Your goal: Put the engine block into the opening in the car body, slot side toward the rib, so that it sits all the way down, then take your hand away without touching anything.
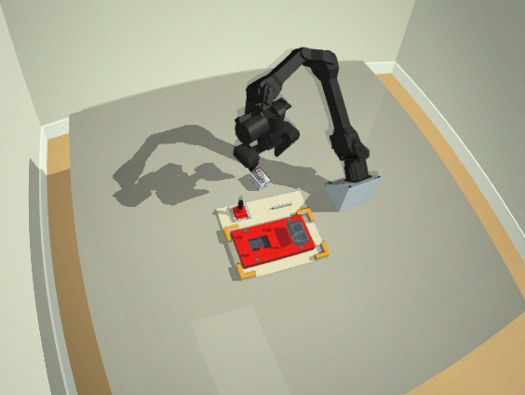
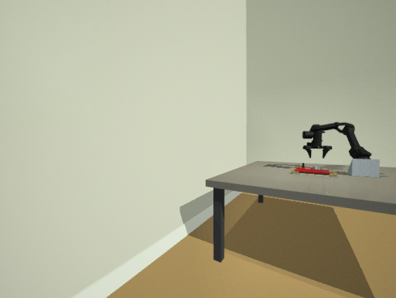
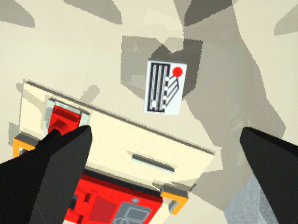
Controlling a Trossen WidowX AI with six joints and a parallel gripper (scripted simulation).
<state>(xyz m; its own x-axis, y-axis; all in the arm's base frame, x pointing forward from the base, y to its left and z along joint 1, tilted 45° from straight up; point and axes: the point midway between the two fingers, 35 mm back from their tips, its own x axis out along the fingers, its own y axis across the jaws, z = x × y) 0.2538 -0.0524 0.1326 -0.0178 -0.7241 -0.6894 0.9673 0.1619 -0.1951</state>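
The engine block lies 8 cm below my gripper tip and 1 cm to the right of it.
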